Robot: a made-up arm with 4 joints.
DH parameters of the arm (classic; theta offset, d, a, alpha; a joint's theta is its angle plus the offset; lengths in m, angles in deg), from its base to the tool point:
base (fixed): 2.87 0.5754 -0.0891 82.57
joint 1: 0 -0.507 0.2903 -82.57
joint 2: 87.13 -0.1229 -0.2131 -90
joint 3: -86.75 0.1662 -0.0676 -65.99
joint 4: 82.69 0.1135 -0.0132 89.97
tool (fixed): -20.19 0.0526 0 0
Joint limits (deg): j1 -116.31..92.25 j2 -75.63..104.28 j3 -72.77..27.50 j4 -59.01..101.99
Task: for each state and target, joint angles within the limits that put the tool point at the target. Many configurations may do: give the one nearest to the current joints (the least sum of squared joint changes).
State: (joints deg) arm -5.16 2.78 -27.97 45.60
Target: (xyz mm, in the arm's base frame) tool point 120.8 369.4 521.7
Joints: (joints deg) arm 39.52 29.16 -13.93 68.33
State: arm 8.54 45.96 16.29 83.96
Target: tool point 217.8 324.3 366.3
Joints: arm 12.22 56.58 14.16 92.10
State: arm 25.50 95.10 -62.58 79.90
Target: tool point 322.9 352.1 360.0
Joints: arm -16.54 102.38 -72.51 67.86
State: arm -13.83 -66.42 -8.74 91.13
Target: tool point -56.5 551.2 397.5
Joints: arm -24.13 -41.99 -38.81 70.09
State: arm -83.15 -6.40 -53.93 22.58
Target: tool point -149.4 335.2 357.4
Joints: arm -64.82 19.65 -27.56 47.30
